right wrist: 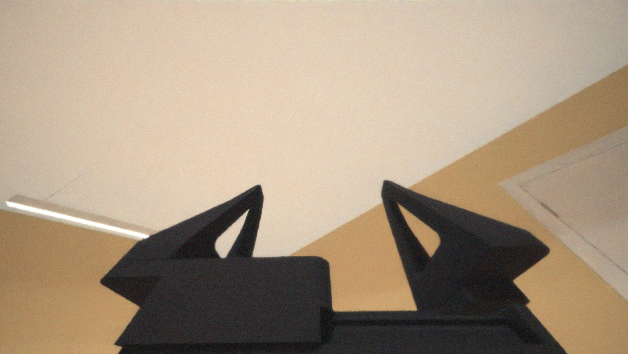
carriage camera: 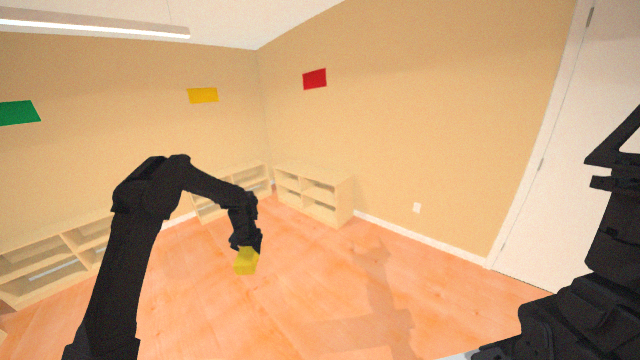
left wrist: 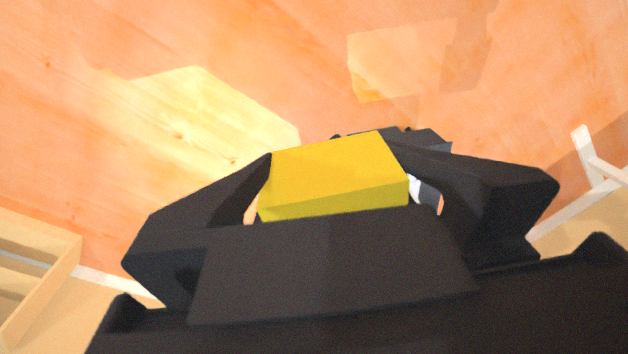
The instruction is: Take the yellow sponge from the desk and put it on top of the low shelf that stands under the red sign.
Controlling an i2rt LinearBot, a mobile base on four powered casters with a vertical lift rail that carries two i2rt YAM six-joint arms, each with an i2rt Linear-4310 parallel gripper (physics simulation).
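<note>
The yellow sponge is held between the fingers of my left gripper, which is shut on it, high above the floor in the carriage camera view. The red sign is on the wall a little left of the picture's middle. The low shelf under it is a light wooden unit with several compartments, standing against the wall near the corner, well beyond my left gripper. My right gripper is open, with ceiling and wall behind its fingers; it partly shows at the right edge of the carriage camera view.
Other low wooden shelves stand along the left wall, one under a yellow sign and a nearer one near a green sign. A white door is at the right. White desk legs show in the left wrist view.
</note>
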